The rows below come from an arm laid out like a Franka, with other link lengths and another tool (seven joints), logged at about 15 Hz.
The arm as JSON. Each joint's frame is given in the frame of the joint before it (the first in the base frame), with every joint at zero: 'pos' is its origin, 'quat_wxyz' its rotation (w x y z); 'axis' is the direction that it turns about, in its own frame. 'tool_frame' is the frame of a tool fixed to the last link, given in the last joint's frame.
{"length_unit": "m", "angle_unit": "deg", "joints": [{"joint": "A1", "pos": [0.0, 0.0, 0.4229], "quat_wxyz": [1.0, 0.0, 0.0, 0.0], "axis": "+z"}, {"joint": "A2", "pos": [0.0, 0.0, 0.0], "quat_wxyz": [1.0, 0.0, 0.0, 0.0], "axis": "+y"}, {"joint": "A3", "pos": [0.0, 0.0, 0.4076], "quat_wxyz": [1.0, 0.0, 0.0, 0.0], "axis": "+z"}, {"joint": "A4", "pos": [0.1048, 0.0, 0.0], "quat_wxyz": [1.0, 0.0, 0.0, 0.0], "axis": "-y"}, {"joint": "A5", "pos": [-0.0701, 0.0, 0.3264], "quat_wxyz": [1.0, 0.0, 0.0, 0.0], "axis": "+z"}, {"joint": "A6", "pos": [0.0, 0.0, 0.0], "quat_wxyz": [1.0, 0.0, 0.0, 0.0], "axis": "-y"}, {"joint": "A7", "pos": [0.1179, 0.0, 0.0], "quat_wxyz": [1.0, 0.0, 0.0, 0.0], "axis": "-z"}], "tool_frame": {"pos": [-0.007, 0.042, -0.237], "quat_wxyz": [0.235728, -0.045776, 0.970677, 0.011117]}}
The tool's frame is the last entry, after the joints.
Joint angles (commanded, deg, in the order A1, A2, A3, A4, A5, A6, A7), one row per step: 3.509, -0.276, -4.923, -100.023, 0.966, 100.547, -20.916; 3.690, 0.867, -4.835, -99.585, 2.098, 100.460, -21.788; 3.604, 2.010, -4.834, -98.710, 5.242, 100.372, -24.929; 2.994, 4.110, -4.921, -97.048, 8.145, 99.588, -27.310; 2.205, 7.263, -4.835, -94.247, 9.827, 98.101, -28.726; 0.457, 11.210, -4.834, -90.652, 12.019, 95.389, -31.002; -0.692, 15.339, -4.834, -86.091, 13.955, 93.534, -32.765; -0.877, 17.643, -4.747, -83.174, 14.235, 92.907, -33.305; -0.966, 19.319, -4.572, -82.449, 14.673, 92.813, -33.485; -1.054, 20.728, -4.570, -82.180, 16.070, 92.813, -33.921; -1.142, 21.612, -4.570, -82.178, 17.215, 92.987, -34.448; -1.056, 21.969, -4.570, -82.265, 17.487, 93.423, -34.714
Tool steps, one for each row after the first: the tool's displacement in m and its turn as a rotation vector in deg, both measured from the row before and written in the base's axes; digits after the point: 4 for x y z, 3 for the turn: 0.0045, 0.0067, -0.0068, 1.029, 0.742, 0.945; 0.0054, 0.0099, -0.0019, 3.005, 0.097, 2.480; 0.0096, 0.0036, -0.0064, 2.746, 0.869, 1.213; 0.0144, -0.0004, -0.0110, 1.556, 1.542, 0.605; 0.0146, -0.0090, -0.0150, 2.261, 2.472, 0.560; 0.0214, -0.0050, -0.0108, 1.929, 0.841, 0.636; 0.0141, -0.0005, -0.0049, 0.202, -0.146, 0.571; 0.0062, 0.0022, -0.0127, 0.477, 0.959, 0.205; 0.0046, 0.0040, -0.0116, 1.418, 0.897, 0.042; 0.0029, 0.0029, -0.0079, 1.175, 0.460, 0.106; 0.0021, 0.0015, -0.0038, 0.247, -0.074, 0.156
